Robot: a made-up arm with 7 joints.
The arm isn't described. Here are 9 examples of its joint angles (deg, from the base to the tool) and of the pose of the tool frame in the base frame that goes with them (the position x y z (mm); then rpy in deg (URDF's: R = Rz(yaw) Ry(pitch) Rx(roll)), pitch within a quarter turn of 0, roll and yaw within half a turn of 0).
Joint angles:
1: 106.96 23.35 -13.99 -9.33 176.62 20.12 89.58
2: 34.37 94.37 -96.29 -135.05 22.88 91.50 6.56
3: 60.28 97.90 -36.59 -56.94 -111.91 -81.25 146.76
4: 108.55 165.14 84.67 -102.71 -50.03 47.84 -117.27
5: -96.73 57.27 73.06 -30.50 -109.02 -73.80 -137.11
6: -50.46 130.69 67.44 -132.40 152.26 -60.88 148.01
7: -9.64 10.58 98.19 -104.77 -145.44 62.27 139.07
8: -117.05 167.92 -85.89 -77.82 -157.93 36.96 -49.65
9: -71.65 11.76 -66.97 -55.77 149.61 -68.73 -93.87
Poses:
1: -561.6 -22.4 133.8 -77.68 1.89 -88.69
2: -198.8 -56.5 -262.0 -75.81 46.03 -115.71
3: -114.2 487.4 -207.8 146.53 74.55 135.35
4: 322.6 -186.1 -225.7 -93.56 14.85 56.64
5: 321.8 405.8 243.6 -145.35 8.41 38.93
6: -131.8 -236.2 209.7 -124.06 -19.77 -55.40
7: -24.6 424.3 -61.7 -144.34 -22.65 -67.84
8: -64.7 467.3 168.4 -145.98 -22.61 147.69
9: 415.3 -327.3 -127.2 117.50 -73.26 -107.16
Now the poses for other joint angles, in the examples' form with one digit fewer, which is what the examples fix.
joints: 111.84 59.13 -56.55 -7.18 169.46 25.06 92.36
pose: -431 274 269 -107.8 -50.5 -81.9
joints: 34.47 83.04 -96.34 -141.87 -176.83 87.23 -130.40
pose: -153 -146 -229 -126.7 11.1 46.0
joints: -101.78 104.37 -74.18 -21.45 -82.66 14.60 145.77
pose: 159 494 251 173.1 -47.7 -100.9
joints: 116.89 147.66 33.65 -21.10 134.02 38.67 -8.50
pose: 310 474 -111 45.8 -11.2 15.0
